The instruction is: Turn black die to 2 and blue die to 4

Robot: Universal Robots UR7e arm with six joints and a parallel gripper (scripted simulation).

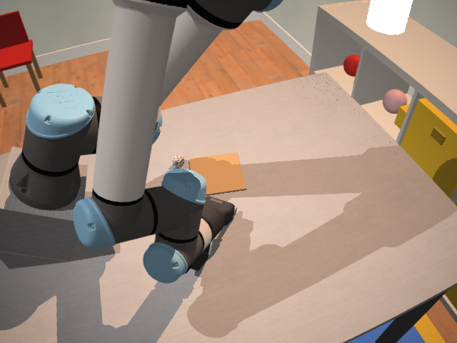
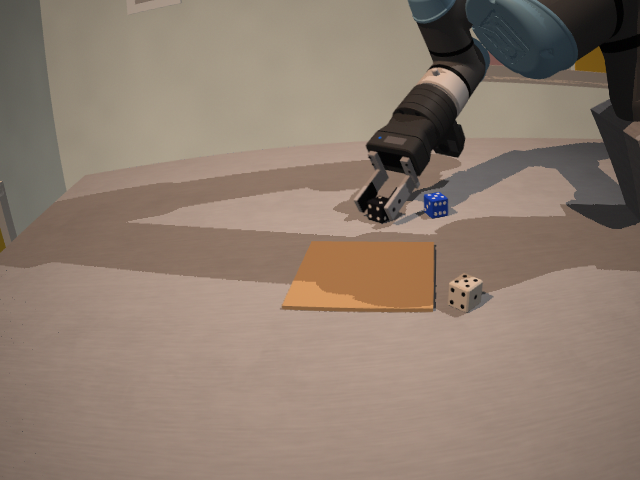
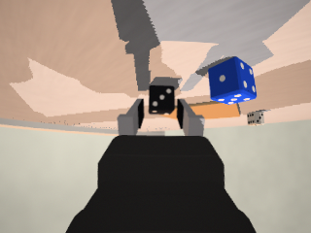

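My hand is 1 cm above the black die. Round my hand: white die: 5 cm behind, 22 cm to the left, 1 cm below; blue die: 7 cm behind, 1 cm below; orange mat: 3 cm ahead, 14 cm to the left, 2 cm below.
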